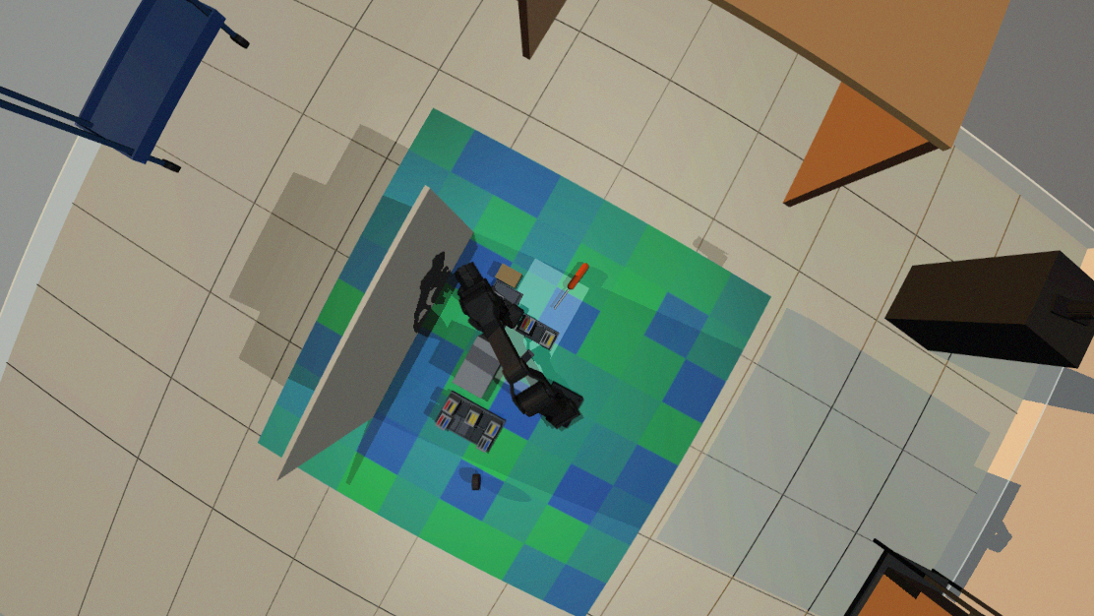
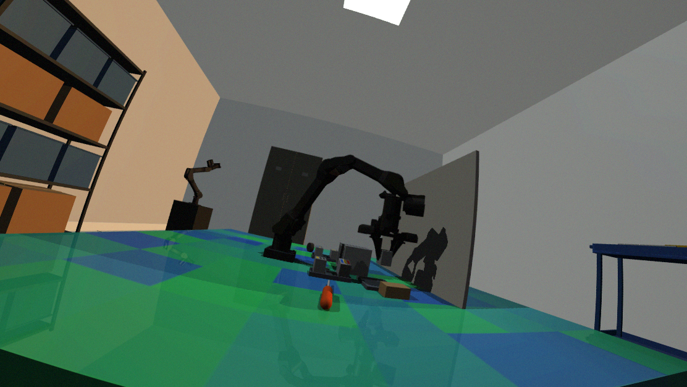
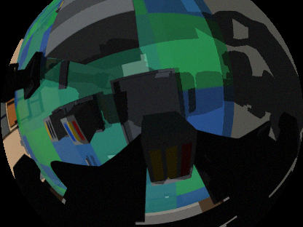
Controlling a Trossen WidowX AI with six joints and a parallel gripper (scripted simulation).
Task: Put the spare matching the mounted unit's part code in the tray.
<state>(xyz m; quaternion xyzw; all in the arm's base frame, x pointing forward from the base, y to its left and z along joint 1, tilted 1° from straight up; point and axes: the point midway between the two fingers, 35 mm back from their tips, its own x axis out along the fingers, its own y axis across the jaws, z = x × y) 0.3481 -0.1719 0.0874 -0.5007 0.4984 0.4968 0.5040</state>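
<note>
Now: gripper tip 1 cm past the dark flat tray and 8 cm above it. Round my gripper tip: brown box: 2 cm ahead, 9 cm to the right, 6 cm below; then grey spare: 1 cm to the right, 2 cm above; then grey box: 6 cm behind, 20 cm to the left, 3 cm below.
</note>
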